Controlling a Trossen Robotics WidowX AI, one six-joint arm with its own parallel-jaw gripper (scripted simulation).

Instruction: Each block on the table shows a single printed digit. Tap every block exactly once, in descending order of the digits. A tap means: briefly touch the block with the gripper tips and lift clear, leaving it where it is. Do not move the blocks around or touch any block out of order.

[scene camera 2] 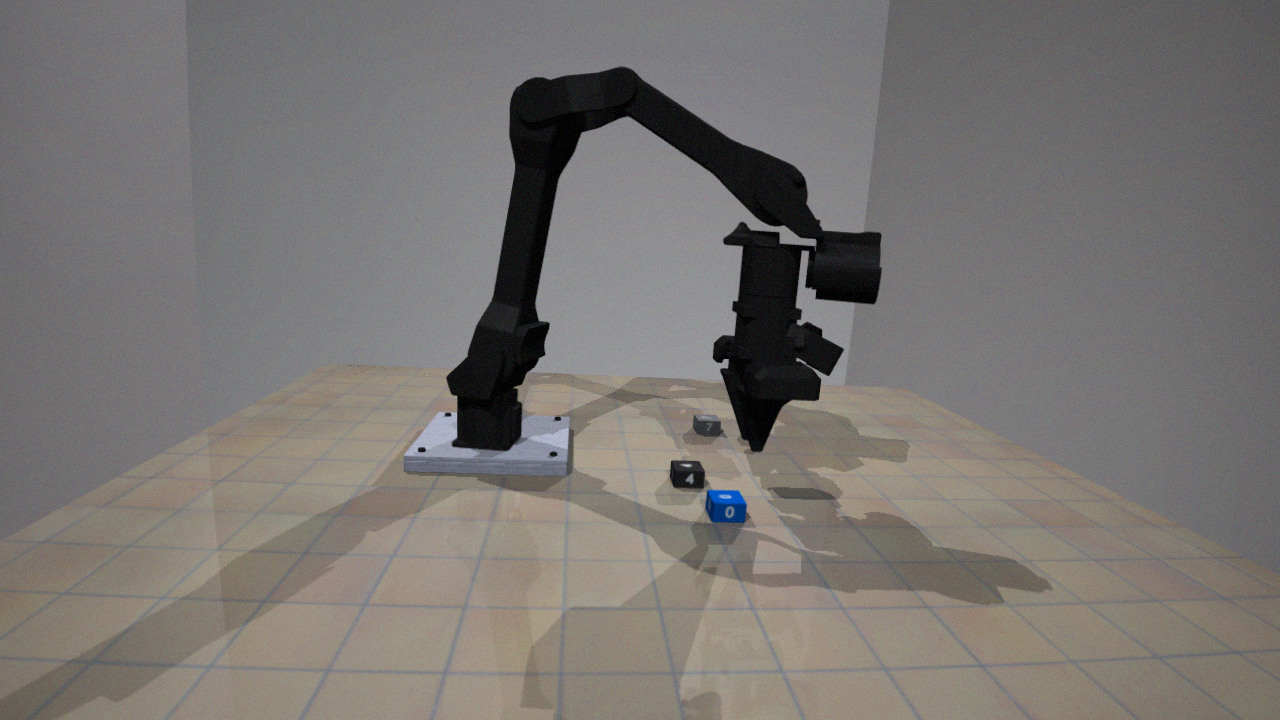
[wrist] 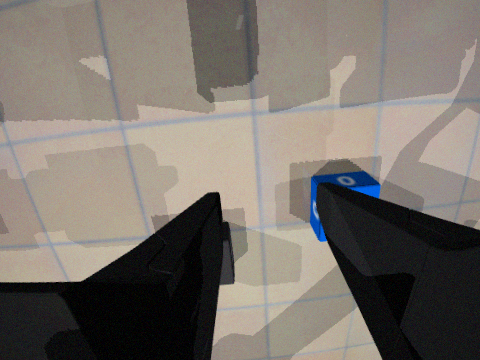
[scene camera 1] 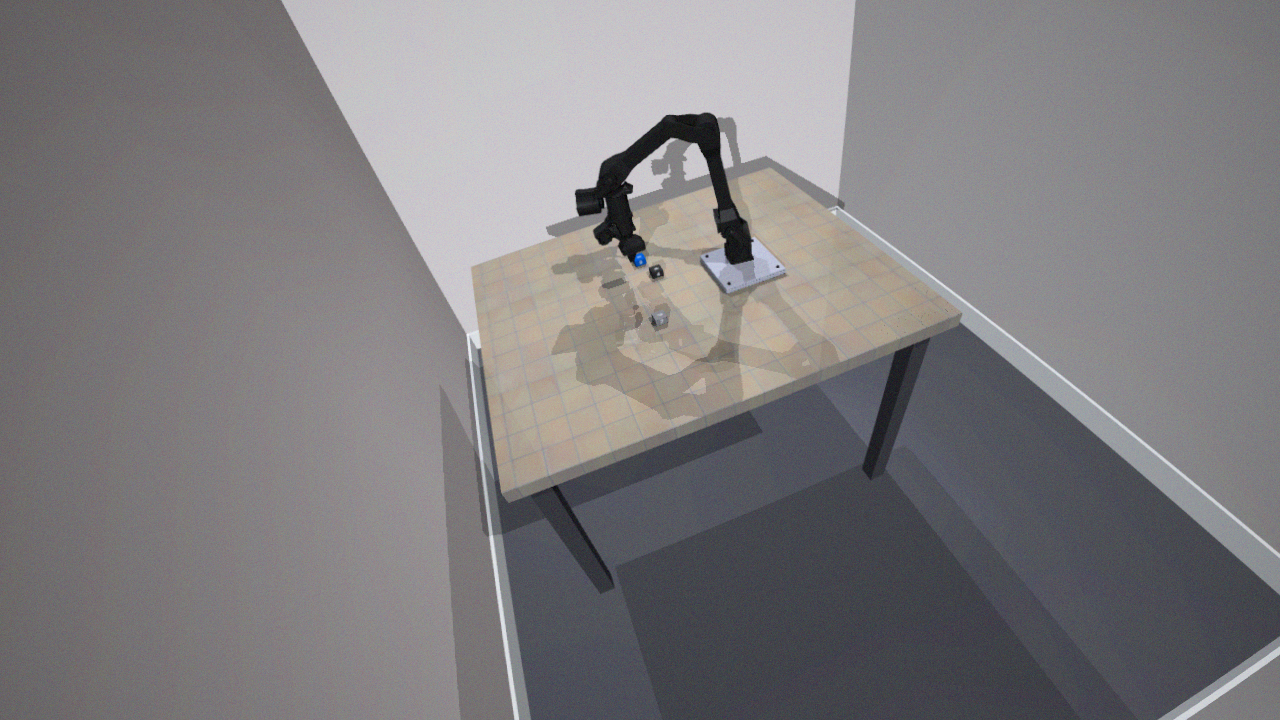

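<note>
A blue block marked 0 is here in my sight, and so is a black block marked 4. I can also see my own gripper, which appears in scene camera 1 and in the wrist view too.
</note>
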